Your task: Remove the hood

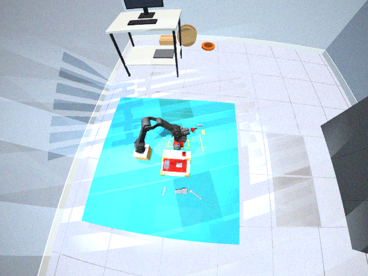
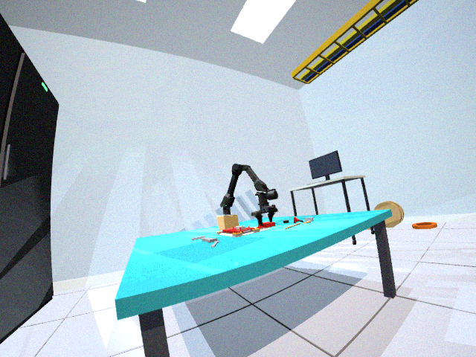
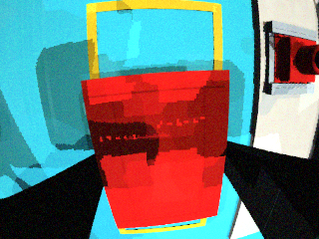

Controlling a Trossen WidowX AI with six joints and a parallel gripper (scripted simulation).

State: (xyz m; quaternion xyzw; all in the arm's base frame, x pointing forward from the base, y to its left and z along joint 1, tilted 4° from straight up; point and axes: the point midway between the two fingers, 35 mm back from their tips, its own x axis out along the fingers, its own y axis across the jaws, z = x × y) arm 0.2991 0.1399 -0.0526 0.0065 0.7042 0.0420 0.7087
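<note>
Right now my gripper tip is 1 cm below the hood. From my gripper tip the other things lie so: black wheel 15 cm to the left, 2 cm ahead.
</note>
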